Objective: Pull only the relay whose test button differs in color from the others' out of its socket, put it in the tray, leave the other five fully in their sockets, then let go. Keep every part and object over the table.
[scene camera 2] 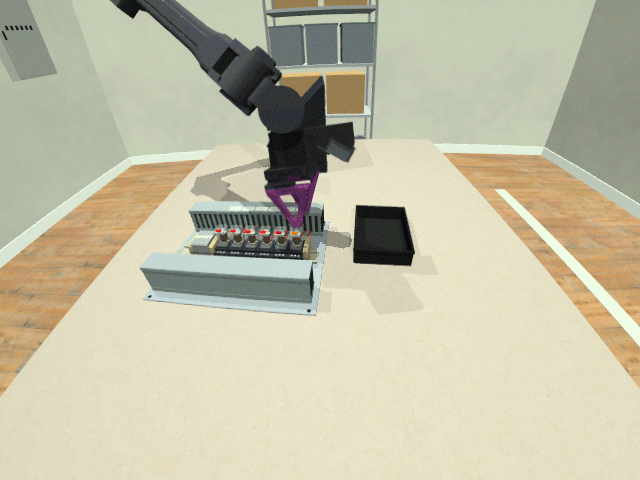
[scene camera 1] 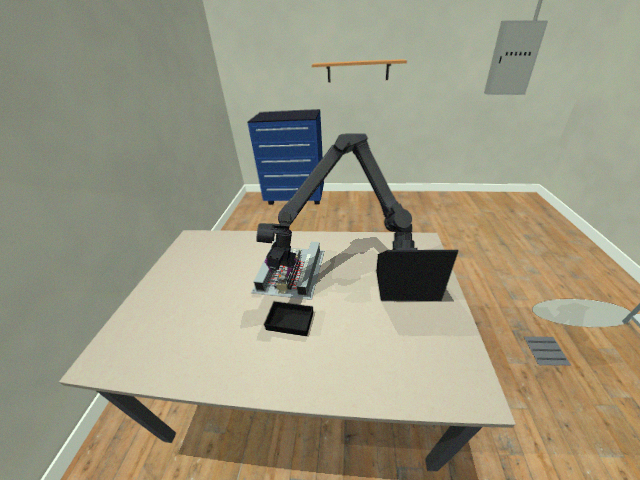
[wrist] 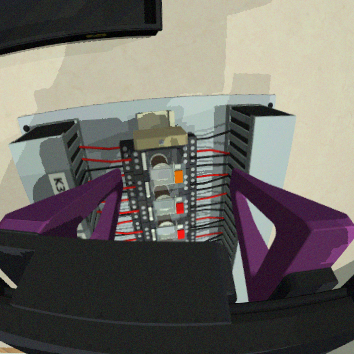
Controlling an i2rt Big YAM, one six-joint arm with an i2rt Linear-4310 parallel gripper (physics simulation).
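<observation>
Gripper (scene camera 2: 301,219), (wrist: 175,176). Grey panel plate (scene camera 1: 271,290), (wrist: 103,125). Black tray (scene camera 2: 372,233). Tan end block (wrist: 173,135).
</observation>
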